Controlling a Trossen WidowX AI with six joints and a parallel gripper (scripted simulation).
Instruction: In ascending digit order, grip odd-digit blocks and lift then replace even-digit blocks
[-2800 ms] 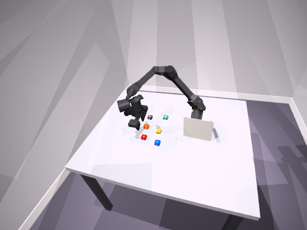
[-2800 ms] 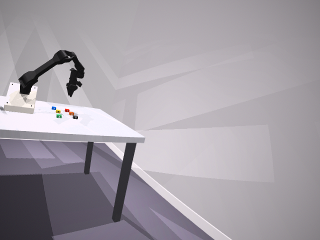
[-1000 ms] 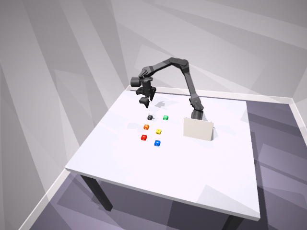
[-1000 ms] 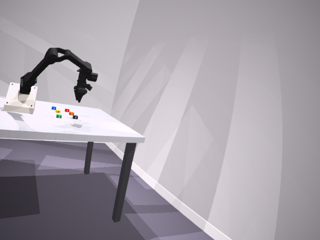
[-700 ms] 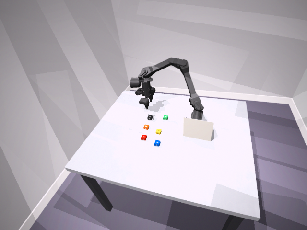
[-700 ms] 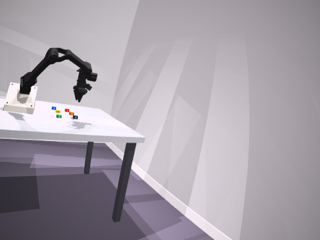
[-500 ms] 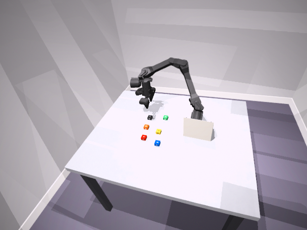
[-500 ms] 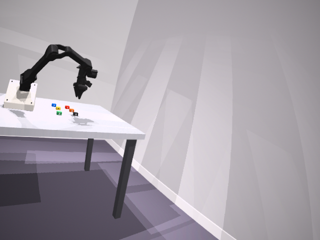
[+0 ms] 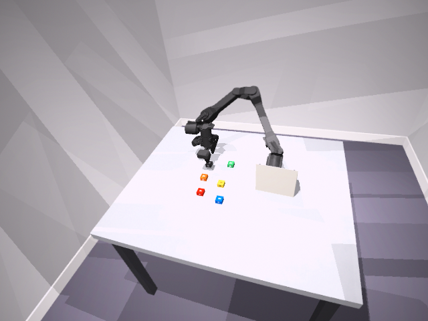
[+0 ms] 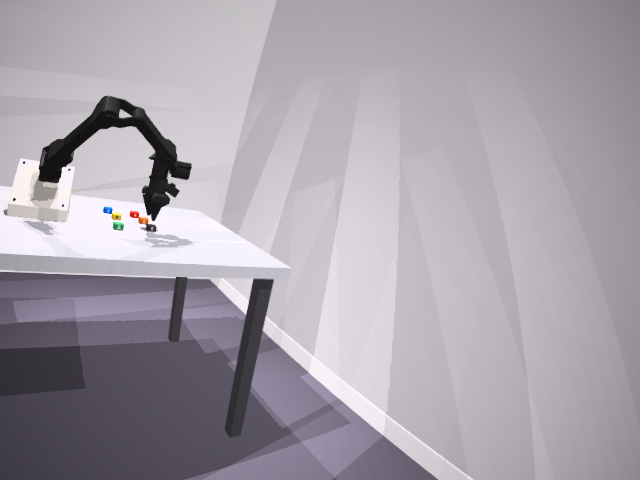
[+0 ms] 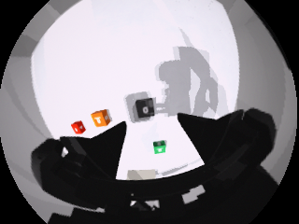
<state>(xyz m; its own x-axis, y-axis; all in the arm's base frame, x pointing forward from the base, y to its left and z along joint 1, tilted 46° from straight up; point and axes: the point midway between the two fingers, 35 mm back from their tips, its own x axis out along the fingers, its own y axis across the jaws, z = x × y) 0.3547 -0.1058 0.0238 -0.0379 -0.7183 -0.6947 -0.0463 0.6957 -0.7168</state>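
Now: the black block 10 mm ahead of my gripper tip, 10 mm to the left of it and 40 mm below it. From my gripper tip the other things lie so: green block 110 mm behind, 20 mm to the right, 40 mm below; then yellow block 110 mm behind, 130 mm to the left, 40 mm below; then orange block 110 mm to the left, 40 mm below.
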